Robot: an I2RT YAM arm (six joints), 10 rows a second.
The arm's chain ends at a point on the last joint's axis. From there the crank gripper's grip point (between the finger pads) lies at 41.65 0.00 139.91 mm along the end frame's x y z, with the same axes.
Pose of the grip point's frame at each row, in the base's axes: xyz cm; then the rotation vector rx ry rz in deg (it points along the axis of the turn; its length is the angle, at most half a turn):
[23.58, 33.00, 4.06, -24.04, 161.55, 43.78]
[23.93, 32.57, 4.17, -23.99, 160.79, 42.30]
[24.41, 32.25, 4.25, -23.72, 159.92, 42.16]
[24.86, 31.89, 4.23, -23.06, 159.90, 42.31]
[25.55, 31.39, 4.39, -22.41, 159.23, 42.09]
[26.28, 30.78, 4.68, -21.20, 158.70, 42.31]
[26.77, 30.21, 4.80, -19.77, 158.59, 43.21]
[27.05, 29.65, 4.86, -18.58, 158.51, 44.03]
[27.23, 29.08, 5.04, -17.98, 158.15, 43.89]
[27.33, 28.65, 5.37, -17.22, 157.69, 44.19]
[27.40, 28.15, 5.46, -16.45, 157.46, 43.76]
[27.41, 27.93, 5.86, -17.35, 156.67, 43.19]
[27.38, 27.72, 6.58, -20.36, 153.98, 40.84]
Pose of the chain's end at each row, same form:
[25.99, 26.68, 17.00, -24.04, 161.55, 43.78]
[26.04, 26.39, 17.23, -23.99, 160.79, 42.30]
[26.30, 26.02, 17.31, -23.72, 159.92, 42.16]
[26.72, 25.60, 17.27, -23.06, 159.90, 42.31]
[27.19, 25.06, 17.44, -22.41, 159.23, 42.09]
[27.75, 24.33, 17.69, -21.20, 158.70, 42.31]
[28.20, 23.57, 17.72, -19.77, 158.59, 43.21]
[28.46, 22.85, 17.70, -18.58, 158.51, 44.03]
[28.51, 22.25, 17.88, -17.98, 158.15, 43.89]
[28.49, 21.72, 18.17, -17.22, 157.69, 44.19]
[28.42, 21.24, 18.28, -16.45, 157.46, 43.76]
[28.26, 21.08, 18.72, -17.35, 156.67, 43.19]
[27.60, 21.13, 19.61, -20.36, 153.98, 40.84]

